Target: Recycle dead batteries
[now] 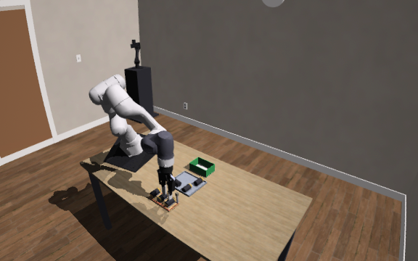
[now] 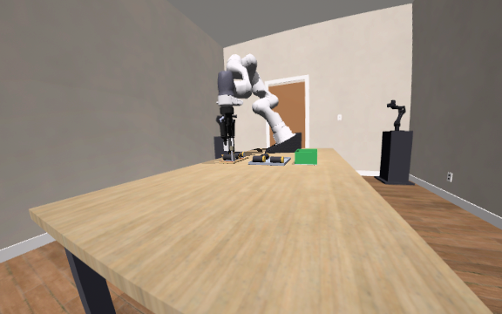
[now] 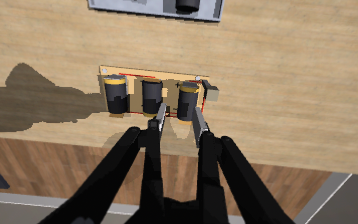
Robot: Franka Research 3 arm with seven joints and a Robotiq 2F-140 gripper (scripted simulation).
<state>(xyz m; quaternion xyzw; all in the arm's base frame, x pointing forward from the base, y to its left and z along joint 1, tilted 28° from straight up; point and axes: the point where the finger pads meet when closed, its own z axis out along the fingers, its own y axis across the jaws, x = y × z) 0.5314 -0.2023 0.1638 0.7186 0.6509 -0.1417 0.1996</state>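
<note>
The bulb lies 40 mm ahead of my hand, 40 mm to the left of it and 20 mm below it. The rest, counted from my hand: green recycling box (40 mm behind, 410 mm to the left, 80 mm below); then grey tray (30 mm behind, 230 mm to the left, 90 mm below).
</note>
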